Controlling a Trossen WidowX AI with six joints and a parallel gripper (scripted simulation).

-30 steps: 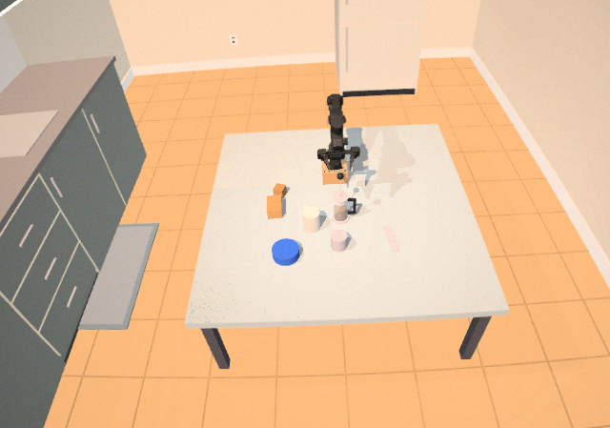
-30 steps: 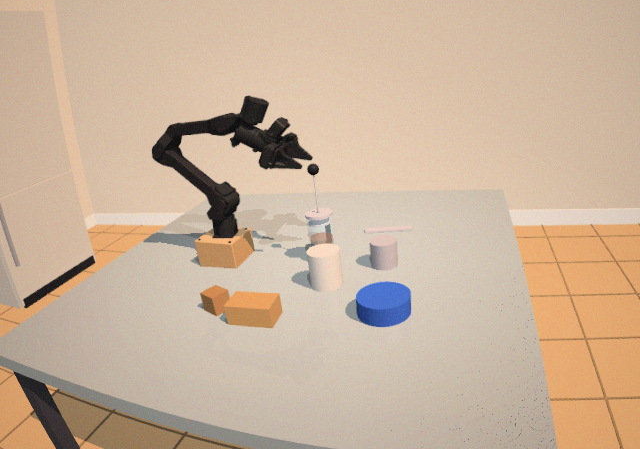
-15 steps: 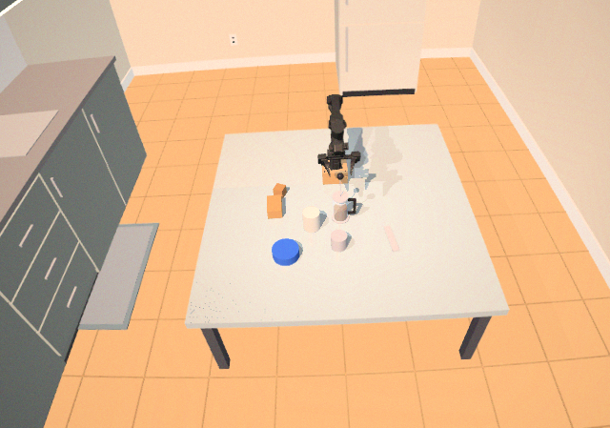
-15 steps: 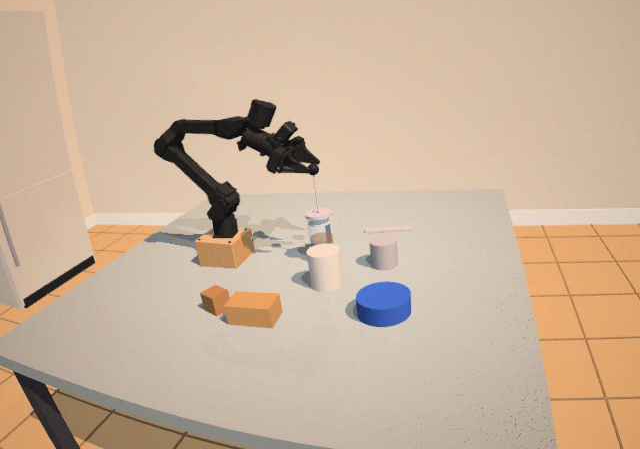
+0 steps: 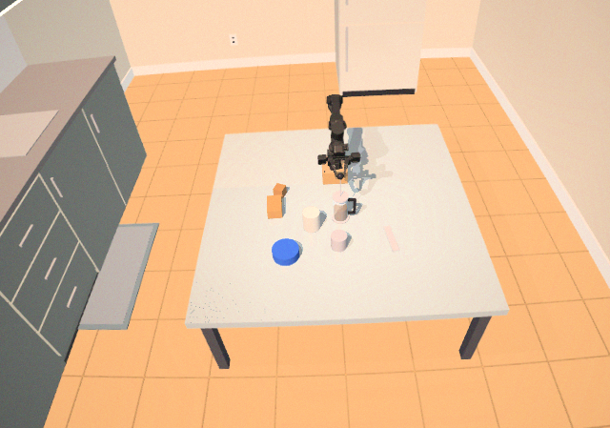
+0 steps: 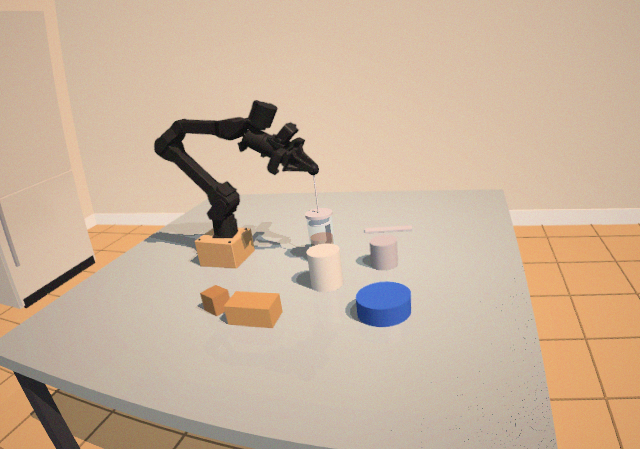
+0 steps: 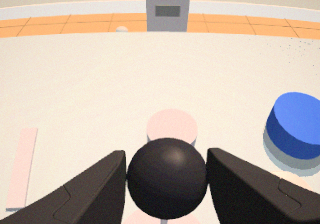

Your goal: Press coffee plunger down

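The coffee press is 20 mm to the left of my gripper tip and 130 mm below it.
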